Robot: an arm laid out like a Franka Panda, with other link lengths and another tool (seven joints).
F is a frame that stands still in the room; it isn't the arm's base.
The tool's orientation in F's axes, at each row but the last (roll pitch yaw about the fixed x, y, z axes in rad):
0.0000, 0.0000, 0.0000
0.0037, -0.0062, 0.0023
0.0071, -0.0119, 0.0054
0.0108, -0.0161, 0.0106
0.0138, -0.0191, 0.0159
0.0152, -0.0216, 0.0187
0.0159, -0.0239, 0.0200
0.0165, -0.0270, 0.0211
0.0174, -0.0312, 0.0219
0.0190, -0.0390, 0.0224
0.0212, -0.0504, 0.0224
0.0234, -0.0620, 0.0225
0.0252, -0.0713, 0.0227
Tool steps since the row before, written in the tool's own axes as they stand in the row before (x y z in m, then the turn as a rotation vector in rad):
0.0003, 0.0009, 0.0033, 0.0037, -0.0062, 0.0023
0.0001, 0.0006, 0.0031, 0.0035, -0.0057, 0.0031
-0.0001, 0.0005, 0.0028, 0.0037, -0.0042, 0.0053
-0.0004, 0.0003, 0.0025, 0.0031, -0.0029, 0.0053
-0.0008, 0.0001, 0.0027, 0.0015, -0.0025, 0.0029
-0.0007, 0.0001, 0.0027, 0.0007, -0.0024, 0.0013
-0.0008, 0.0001, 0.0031, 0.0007, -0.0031, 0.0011
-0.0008, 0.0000, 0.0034, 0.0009, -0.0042, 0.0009
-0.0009, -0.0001, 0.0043, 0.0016, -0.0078, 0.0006
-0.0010, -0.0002, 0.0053, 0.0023, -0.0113, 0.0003
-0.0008, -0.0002, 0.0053, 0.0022, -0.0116, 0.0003
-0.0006, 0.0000, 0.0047, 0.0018, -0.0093, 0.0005
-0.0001, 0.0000, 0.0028, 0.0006, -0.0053, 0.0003
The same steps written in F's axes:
0.0003, 0.0009, 0.0033, 0.0037, -0.0062, 0.0023
0.0001, 0.0006, 0.0031, 0.0035, -0.0057, 0.0031
-0.0001, 0.0005, 0.0028, 0.0037, -0.0042, 0.0053
-0.0004, 0.0003, 0.0025, 0.0030, -0.0029, 0.0053
-0.0009, 0.0000, 0.0027, 0.0015, -0.0025, 0.0029
-0.0008, 0.0000, 0.0027, 0.0007, -0.0024, 0.0013
-0.0009, 0.0000, 0.0031, 0.0007, -0.0031, 0.0011
-0.0009, -0.0001, 0.0034, 0.0010, -0.0042, 0.0009
-0.0010, -0.0002, 0.0043, 0.0018, -0.0078, 0.0005
-0.0012, -0.0003, 0.0053, 0.0025, -0.0112, 0.0002
-0.0011, -0.0003, 0.0052, 0.0025, -0.0116, 0.0002
-0.0009, -0.0001, 0.0047, 0.0020, -0.0093, 0.0004
-0.0003, -0.0001, 0.0028, 0.0007, -0.0053, 0.0002

